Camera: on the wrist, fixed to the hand. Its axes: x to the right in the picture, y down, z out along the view.
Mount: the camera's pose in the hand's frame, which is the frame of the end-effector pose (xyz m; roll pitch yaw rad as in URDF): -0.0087 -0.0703 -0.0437 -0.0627 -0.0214 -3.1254
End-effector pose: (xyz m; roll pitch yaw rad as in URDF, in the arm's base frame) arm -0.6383 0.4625 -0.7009 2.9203 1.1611 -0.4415
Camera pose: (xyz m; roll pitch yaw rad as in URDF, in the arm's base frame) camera -0.5855 0.5240 -0.6821 -2.9588 -1.1365 2.6737
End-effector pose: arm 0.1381 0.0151 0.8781 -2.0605 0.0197 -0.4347
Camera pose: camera 0.1294 0.0131 0.9608 1.9986 -0.0239 2.6804
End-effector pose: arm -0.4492 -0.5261 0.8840 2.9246 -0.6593 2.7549
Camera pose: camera -0.4566 -0.6074 0.9004 -2.9961 0.6836 -0.4011
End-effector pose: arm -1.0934 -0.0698 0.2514 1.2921 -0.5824 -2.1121
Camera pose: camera -1.0928 -0.1128 0.1801 -1.3379 0.5919 1.0597
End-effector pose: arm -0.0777 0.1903 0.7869 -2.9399 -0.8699 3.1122
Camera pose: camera -0.0304 0.1288 0.8169 2.8528 0.8874 -0.0613
